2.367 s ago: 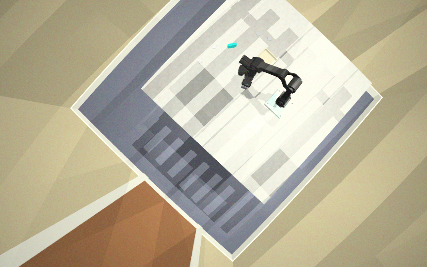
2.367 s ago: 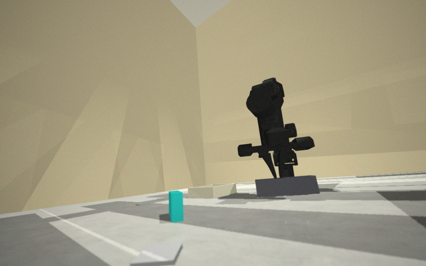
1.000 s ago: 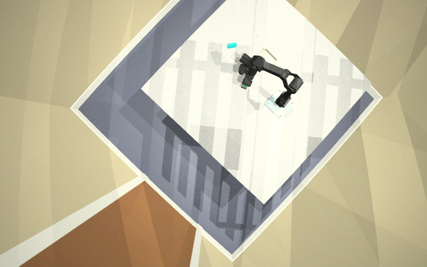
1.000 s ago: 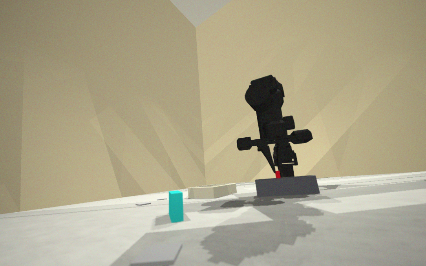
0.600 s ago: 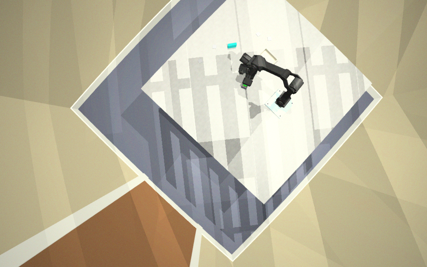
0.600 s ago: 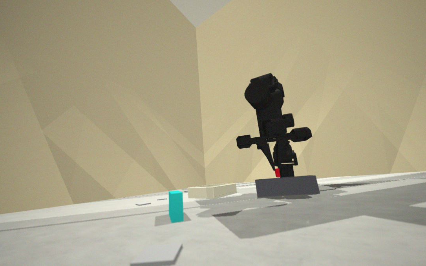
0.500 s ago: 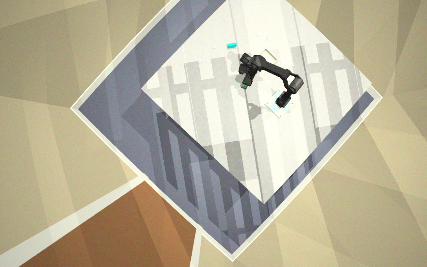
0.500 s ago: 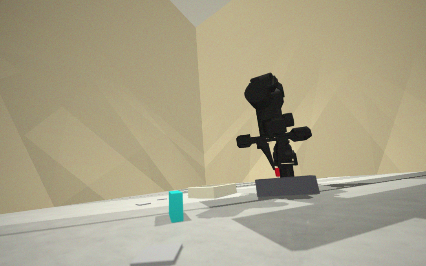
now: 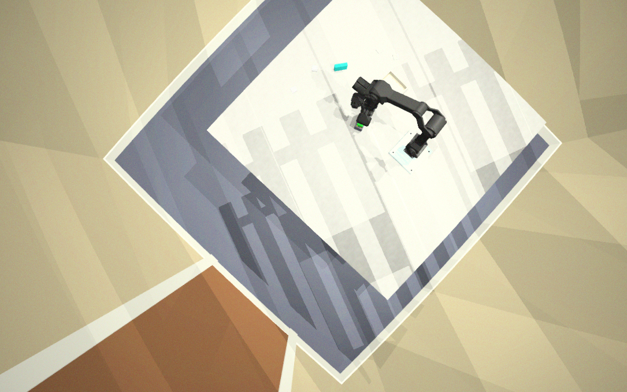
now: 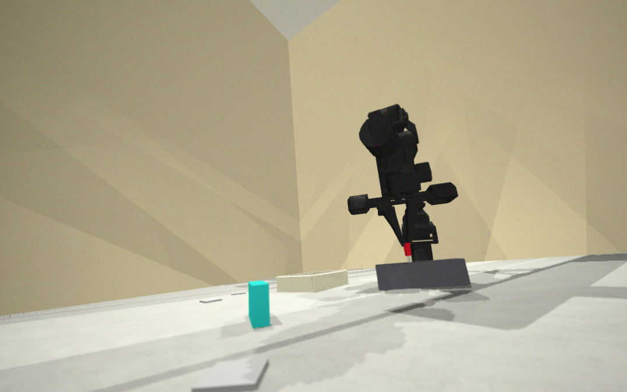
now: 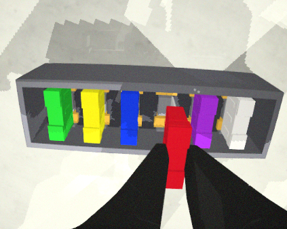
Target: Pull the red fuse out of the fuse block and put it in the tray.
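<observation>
Now: gripper tip 2 cm past the cream tray, 21 cm to the left of it and 7 cm above it. Round my gripper tip: teal block (25 cm ahead, 12 cm to the right, 5 cm below).
</observation>
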